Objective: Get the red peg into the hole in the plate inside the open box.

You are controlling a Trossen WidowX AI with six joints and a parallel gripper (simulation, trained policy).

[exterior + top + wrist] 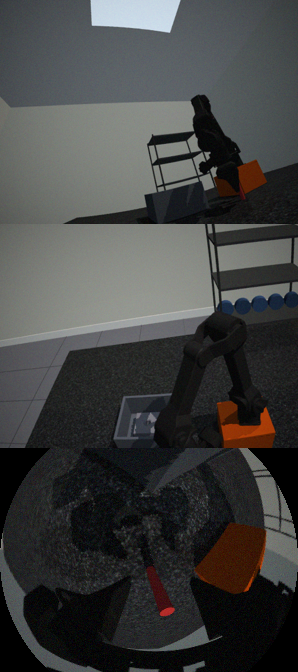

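Now: gripper tip 1 cm to the right of the red peg. The rest, counted from my gripper tip: grey box (20 cm ahead, 14 cm to the right, 1 cm below); then pale plate (20 cm ahead, 14 cm to the right, 1 cm above).
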